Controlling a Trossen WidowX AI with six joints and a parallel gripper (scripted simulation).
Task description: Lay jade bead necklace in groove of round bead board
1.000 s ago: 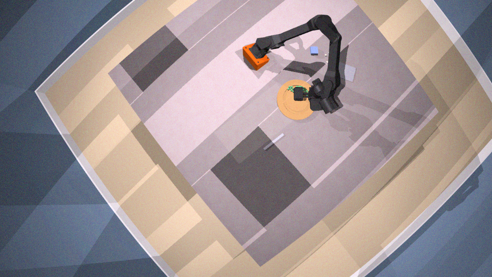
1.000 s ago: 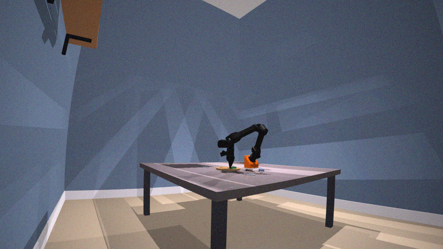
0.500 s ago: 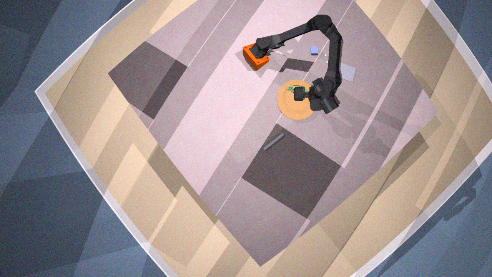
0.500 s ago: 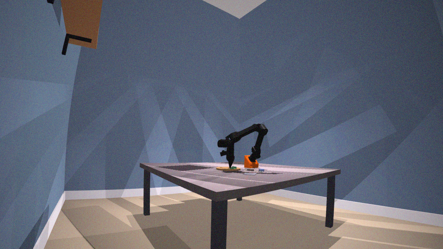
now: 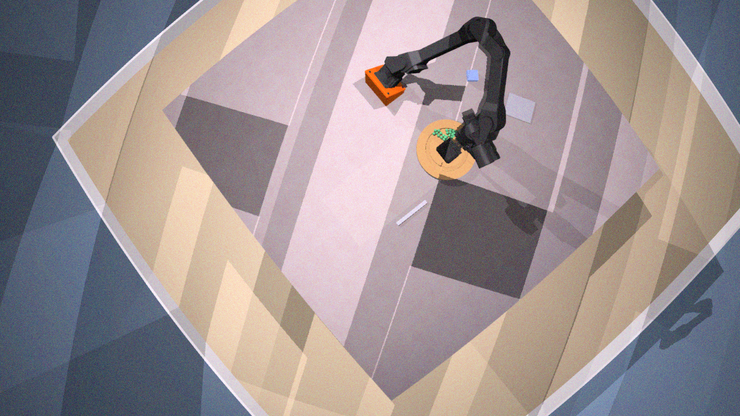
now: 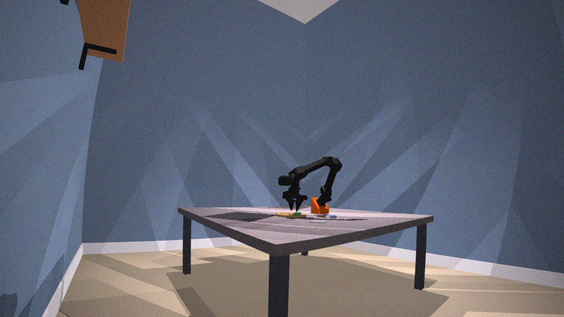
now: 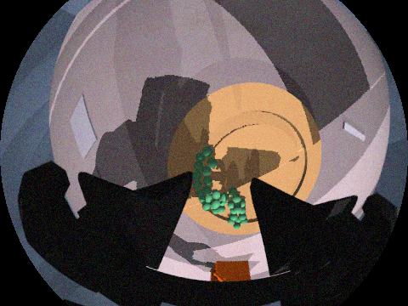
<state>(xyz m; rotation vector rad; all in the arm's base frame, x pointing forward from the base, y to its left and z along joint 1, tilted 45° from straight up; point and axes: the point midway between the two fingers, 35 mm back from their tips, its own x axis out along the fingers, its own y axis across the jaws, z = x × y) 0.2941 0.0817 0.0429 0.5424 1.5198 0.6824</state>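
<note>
My gripper tip is now 4 cm to the left of the round tan bead board and 3 cm above it. The rest, counted from my gripper tip: white strip (10 cm ahead, 25 cm to the right, 3 cm below); then pale square sheet (2 cm ahead, 26 cm to the left, 3 cm below); then blue cube (16 cm behind, 18 cm to the left, 3 cm below).
</note>
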